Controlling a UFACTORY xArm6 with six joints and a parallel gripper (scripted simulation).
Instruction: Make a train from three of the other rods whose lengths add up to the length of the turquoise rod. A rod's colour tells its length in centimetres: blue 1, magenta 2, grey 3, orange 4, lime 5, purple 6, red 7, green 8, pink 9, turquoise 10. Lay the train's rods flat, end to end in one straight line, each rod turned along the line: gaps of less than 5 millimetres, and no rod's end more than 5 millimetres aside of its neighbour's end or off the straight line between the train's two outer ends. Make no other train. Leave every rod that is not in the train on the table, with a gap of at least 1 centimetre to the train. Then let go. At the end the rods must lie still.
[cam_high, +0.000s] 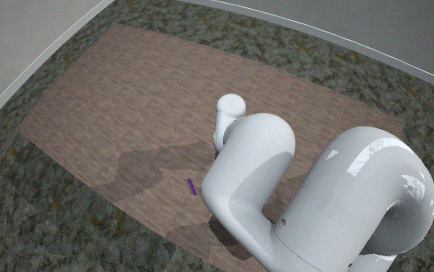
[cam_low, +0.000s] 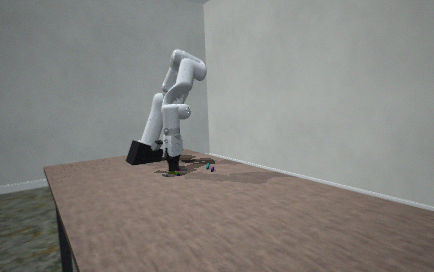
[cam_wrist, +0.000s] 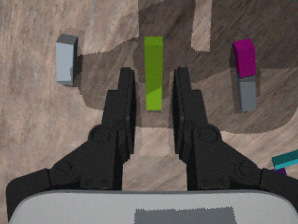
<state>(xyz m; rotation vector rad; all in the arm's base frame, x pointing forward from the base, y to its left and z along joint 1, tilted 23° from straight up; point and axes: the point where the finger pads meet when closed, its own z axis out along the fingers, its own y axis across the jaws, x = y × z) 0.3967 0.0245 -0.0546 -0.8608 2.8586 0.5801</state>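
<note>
The lime rod lies 30 mm below my hand. From my hand the other things lie so: blue rod 50 mm ahead, 30 mm below; then magenta rod 40 mm to the left, 40 mm behind, 30 mm below; then grey rod 60 mm to the left, 30 mm below, 20 mm behind.
</note>
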